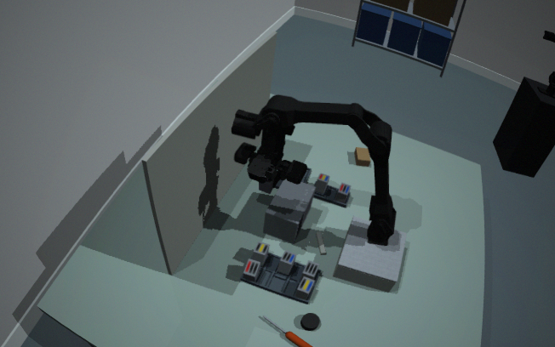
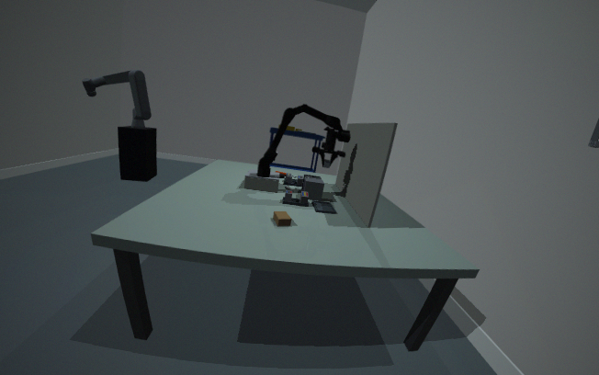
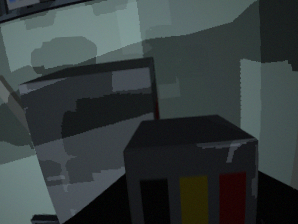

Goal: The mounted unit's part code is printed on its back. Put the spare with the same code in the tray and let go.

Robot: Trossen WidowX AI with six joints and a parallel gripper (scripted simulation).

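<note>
Right now my gripper tip is 60 mm past the tray, 210 mm to the left of it and 170 mm above it. The rest, counted from my gripper tip: tall grey panel (150 mm ahead, 80 mm to the right, 50 mm above); mounted unit (70 mm behind, 20 mm to the right, 120 mm below); striped spare (160 mm behind, 180 mm to the right, 130 mm below).
</note>
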